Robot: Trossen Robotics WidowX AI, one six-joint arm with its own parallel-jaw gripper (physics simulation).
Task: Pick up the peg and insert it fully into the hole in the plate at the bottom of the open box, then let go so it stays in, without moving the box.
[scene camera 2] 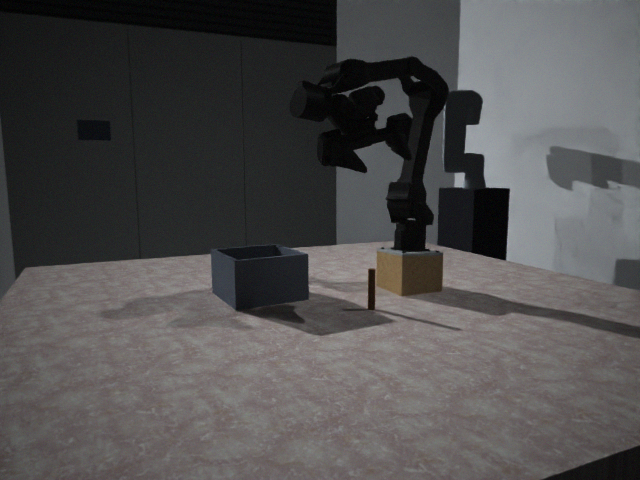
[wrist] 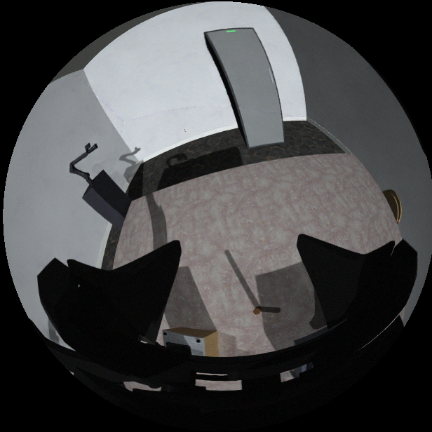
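Seen in the pictures: gripper, fingertip midpoint: (scene camera 2: pixel 388 164); arm's base at its link origin: (scene camera 2: pixel 410 250).
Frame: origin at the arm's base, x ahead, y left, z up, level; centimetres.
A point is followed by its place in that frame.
Observation:
A thin brown peg (scene camera 2: pixel 371 289) {x 18.3, y 10.9, z -4.7 cm} (wrist: pixel 256 311) stands upright on the table, to the right of the box in the scene view. In the wrist view its top shows low between the two fingers, a little right of centre. The blue-grey open box (scene camera 2: pixel 270 280) {x 33.9, y -2.0, z -3.7 cm} stands to the left; its inside floor, the plate and the hole are hidden by its walls. My gripper (scene camera 2: pixel 388 164) {x 19.0, y 16.8, z 19.2 cm} (wrist: pixel 241 244) is open and empty, its black fingers wide apart. It hangs well above the table, higher than the peg and the box rim, with its fingertips tilted down.
The arm's base stands on a yellow-brown block (scene camera 2: pixel 408 272) {x 5.1, y 5.8, z -3.6 cm} (wrist: pixel 212 343) behind and to the right of the peg. The pinkish mottled table (scene camera 2: pixel 310 392) {x 45.3, y 36.7, z -8.8 cm} (wrist: pixel 240 200) carries shadows around the peg. A dark pedestal (scene camera 2: pixel 473 222) (wrist: pixel 106 197) with another arm on it stands beyond the table.

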